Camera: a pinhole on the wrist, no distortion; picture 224 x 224 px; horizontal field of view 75.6 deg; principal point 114.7 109.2 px. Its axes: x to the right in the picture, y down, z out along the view. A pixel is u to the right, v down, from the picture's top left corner.
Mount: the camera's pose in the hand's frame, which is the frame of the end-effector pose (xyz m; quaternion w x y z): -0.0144 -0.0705 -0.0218 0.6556 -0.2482 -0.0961 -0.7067
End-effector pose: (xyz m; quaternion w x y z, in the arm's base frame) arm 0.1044 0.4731 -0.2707 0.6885 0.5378 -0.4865 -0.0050
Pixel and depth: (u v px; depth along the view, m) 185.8 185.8 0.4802
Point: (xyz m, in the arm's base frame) 0.0205 -0.0776 -0.1354
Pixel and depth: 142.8 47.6 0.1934
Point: -0.0408 0.3680 -0.3177
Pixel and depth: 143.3 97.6 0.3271
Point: -0.0914 0.2502 -0.2446
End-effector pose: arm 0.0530 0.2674 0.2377 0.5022 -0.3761 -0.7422 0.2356
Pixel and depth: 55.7 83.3 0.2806
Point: -0.0545 0.3741 0.0511
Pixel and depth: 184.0 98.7 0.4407
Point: -0.4010 0.2901 0.1236
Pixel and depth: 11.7 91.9 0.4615
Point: -0.0250 0.5722 -0.1455
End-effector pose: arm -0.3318 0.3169 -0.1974 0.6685 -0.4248 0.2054 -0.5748
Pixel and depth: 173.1 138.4 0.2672
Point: -0.1464 0.3096 0.0005
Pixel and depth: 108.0 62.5 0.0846
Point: -0.3108 0.3561 -0.1522
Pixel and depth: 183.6 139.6 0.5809
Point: 0.1376 0.2952 0.2259
